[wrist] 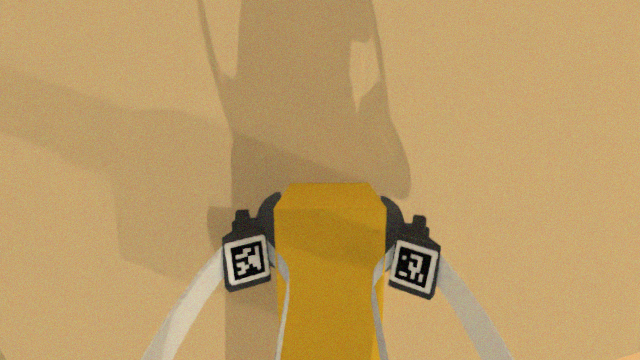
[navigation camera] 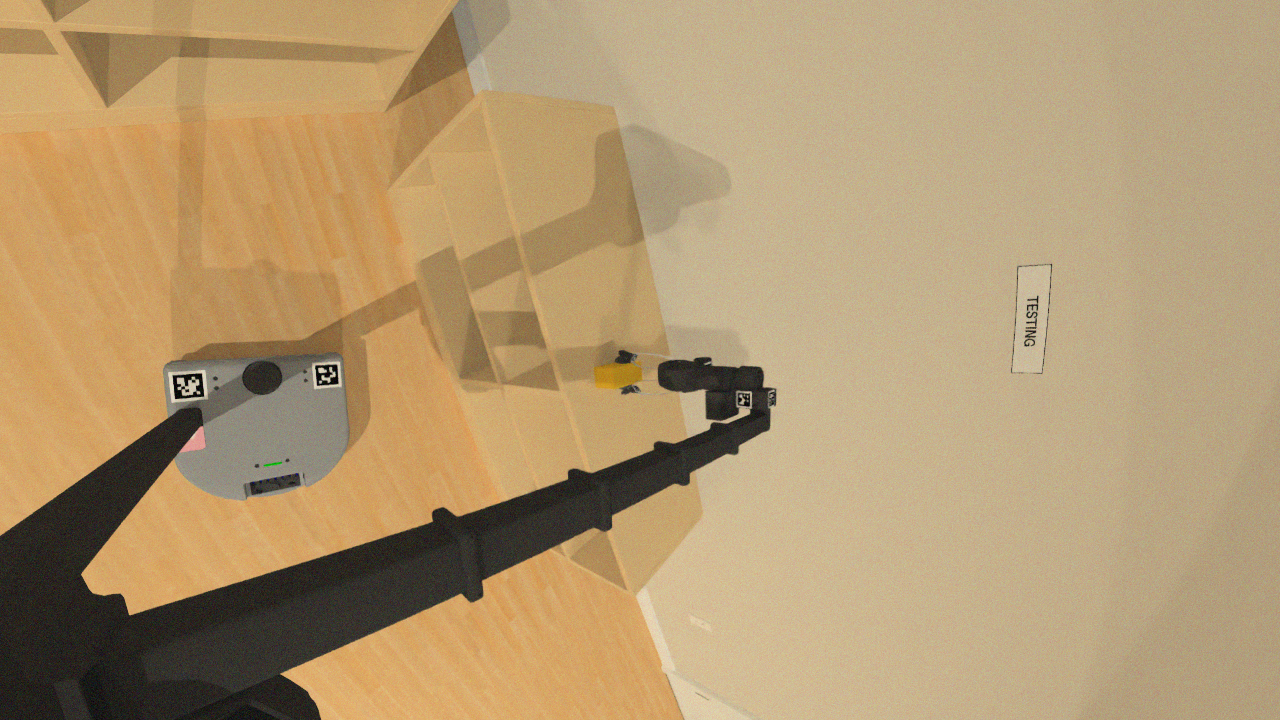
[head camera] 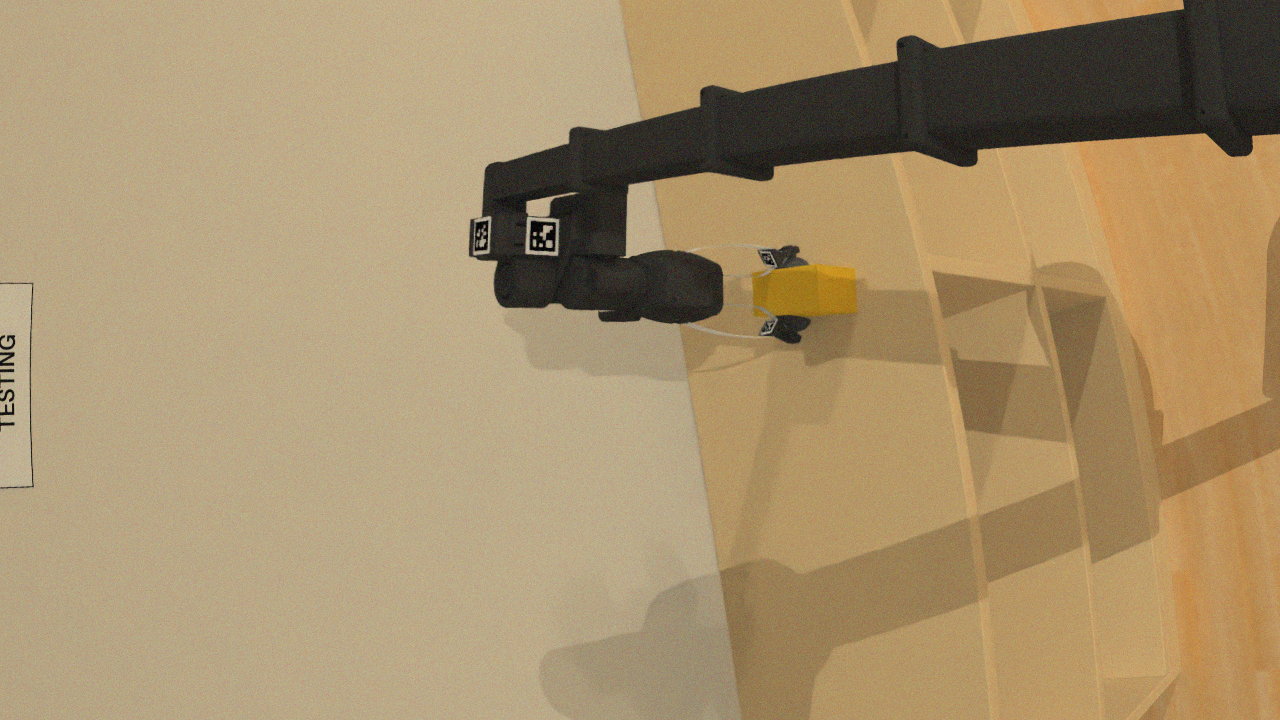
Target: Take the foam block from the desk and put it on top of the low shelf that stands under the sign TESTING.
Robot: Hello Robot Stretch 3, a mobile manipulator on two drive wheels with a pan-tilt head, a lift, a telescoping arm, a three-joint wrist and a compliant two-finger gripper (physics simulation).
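Places are measured from the robot's base along level axes (x ahead, y left, z up), in millimetres.
Where they show: robot's base, origin of the base link: (navigation camera: 262, 375).
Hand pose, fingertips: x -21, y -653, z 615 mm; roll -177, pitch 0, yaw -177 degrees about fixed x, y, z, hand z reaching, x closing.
Observation:
Things, the pixels of their top centre, and the offset from my fingertips. Level surfaces: height alone.
- yellow foam block, middle of its top: (head camera: 784, 291) (navigation camera: 628, 374) 2 mm back, 24 mm left, 55 mm up
- low wooden shelf, its level: 5 mm down
- sign TESTING, middle of its top: (navigation camera: 1047, 321) 95 mm ahead, 248 mm right, 811 mm up
The yellow foam block (head camera: 834, 291) (navigation camera: 610, 376) (wrist: 330, 310) is between the two fingertips of my gripper (head camera: 789, 291) (navigation camera: 628, 373) (wrist: 330, 220), which is shut on it. Block and gripper are over the top of the low wooden shelf (head camera: 850, 465) (navigation camera: 554, 170) (wrist: 500, 150), near the wall side. The block's shadow falls on the shelf top beside it; whether its underside touches the top is hard to tell. The sign TESTING (head camera: 16, 385) (navigation camera: 1031, 318) is on the wall behind this shelf. The desk does not show.
The wall (head camera: 313, 402) (navigation camera: 895, 537) stands along the shelf's back edge, close to my wrist. My extended arm (head camera: 805, 116) (navigation camera: 375, 564) crosses over the shelf. Another wooden shelf unit (navigation camera: 268, 116) stands at the navigation view's top left. My base (navigation camera: 268, 420) is on the wooden floor.

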